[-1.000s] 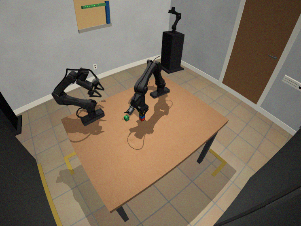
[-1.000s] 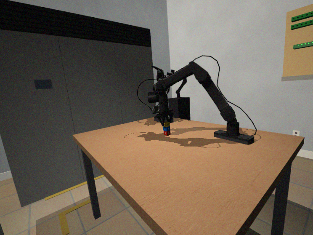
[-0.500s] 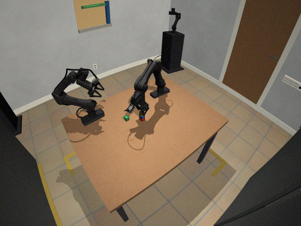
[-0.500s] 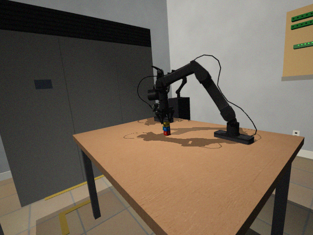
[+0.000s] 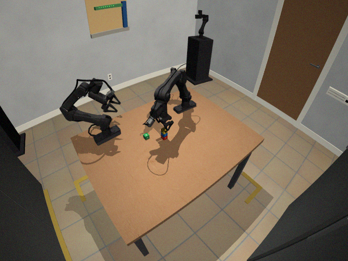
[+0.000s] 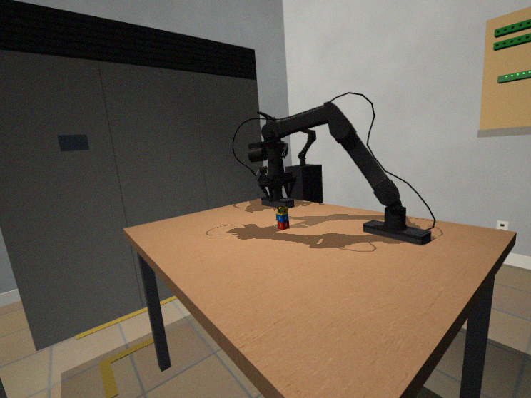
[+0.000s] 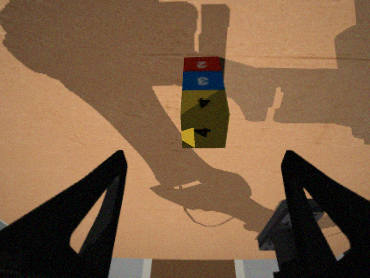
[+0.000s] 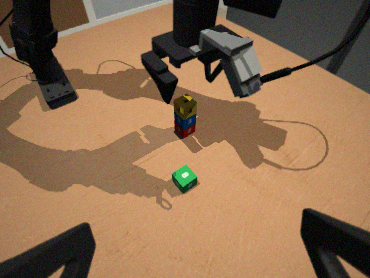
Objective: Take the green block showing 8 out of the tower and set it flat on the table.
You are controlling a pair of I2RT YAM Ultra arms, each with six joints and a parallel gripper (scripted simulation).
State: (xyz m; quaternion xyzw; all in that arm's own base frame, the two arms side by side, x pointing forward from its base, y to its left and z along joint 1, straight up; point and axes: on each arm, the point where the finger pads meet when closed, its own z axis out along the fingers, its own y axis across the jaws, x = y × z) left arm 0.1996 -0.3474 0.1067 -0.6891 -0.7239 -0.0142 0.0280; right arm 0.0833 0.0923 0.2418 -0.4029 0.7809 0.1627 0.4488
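The yellow block showing 4 is 50 mm below my left hand and 10 mm to the left of it. Also, from my left hand: green block showing 8 (110 mm below, 100 mm to the right, 70 mm behind).
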